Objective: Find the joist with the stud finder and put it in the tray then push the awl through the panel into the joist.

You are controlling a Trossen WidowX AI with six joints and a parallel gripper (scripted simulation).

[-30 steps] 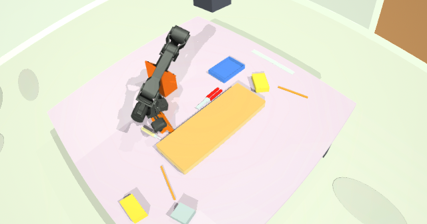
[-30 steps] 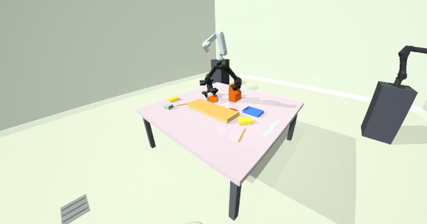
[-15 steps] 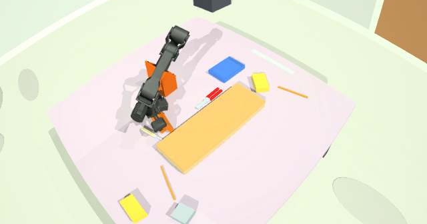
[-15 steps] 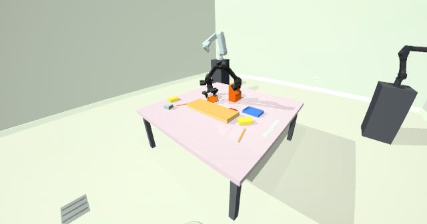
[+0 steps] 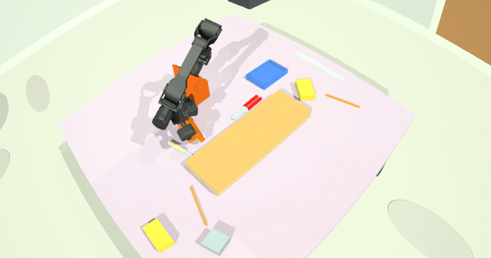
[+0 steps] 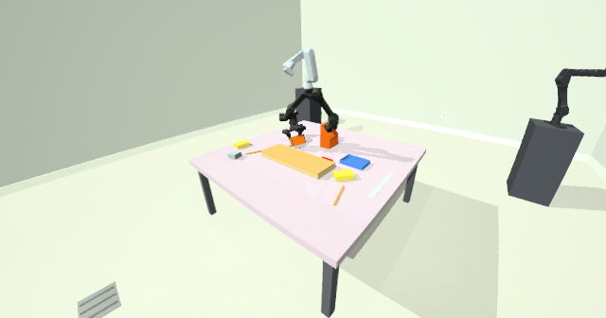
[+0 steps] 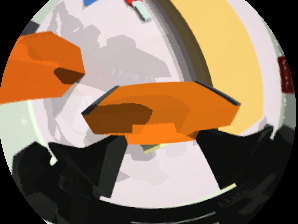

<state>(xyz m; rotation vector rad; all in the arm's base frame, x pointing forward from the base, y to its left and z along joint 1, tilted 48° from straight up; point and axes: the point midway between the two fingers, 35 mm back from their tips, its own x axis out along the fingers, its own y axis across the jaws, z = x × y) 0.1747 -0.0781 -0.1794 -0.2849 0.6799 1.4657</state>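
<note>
Right now my gripper tip is 5 cm to the left of the awl, 5 cm above it and 2 cm short of it. Round my gripper tip: blue tray (50 cm to the left, 4 cm below, 4 cm behind); then grey block (42 cm ahead, 22 cm to the right, 4 cm below); then orange stud finder (1 cm to the left, 1 cm behind).
</note>
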